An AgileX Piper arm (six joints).
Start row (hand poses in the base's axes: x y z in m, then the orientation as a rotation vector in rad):
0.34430, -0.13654, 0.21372, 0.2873, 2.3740, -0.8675
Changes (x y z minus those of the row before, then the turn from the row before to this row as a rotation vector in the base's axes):
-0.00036, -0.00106, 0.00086, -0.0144, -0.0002, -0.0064
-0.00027, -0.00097, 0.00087, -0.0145, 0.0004, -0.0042
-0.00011, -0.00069, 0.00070, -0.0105, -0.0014, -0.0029
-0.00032, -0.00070, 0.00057, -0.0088, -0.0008, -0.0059
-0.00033, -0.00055, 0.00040, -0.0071, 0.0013, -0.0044
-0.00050, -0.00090, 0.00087, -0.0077, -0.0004, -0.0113
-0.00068, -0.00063, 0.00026, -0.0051, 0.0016, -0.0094
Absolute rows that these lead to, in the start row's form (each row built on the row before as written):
0.34394, -0.13760, 0.21458, 0.2894, 2.3669, -0.8871
0.34367, -0.13857, 0.21545, 0.2885, 2.3601, -0.9060
0.34356, -0.13926, 0.21615, 0.2883, 2.3535, -0.9190
0.34324, -0.13996, 0.21672, 0.2922, 2.3485, -0.9316
0.34291, -0.14051, 0.21712, 0.2941, 2.3462, -0.9423
0.34241, -0.14141, 0.21799, 0.3047, 2.3423, -0.9563
0.34173, -0.14204, 0.21825, 0.3133, 2.3415, -0.9672

